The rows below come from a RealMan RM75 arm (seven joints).
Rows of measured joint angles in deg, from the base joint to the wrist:
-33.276, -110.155, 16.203, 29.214, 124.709, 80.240, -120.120
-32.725, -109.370, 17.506, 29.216, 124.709, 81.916, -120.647
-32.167, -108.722, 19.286, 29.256, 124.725, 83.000, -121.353
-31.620, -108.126, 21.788, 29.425, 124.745, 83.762, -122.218
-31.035, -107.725, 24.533, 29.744, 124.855, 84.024, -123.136
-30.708, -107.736, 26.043, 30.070, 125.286, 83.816, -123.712
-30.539, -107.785, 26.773, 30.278, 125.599, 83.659, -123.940
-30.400, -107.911, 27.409, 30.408, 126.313, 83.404, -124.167
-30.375, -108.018, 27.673, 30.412, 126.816, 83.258, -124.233
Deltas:
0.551, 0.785, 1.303, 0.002, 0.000, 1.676, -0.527
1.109, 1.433, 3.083, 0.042, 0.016, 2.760, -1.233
1.656, 2.029, 5.585, 0.211, 0.036, 3.522, -2.098
2.241, 2.430, 8.330, 0.530, 0.146, 3.784, -3.016
2.568, 2.419, 9.840, 0.856, 0.577, 3.576, -3.592
2.737, 2.370, 10.570, 1.064, 0.890, 3.419, -3.820
2.876, 2.244, 11.206, 1.194, 1.604, 3.164, -4.047
2.901, 2.137, 11.470, 1.198, 2.107, 3.018, -4.113

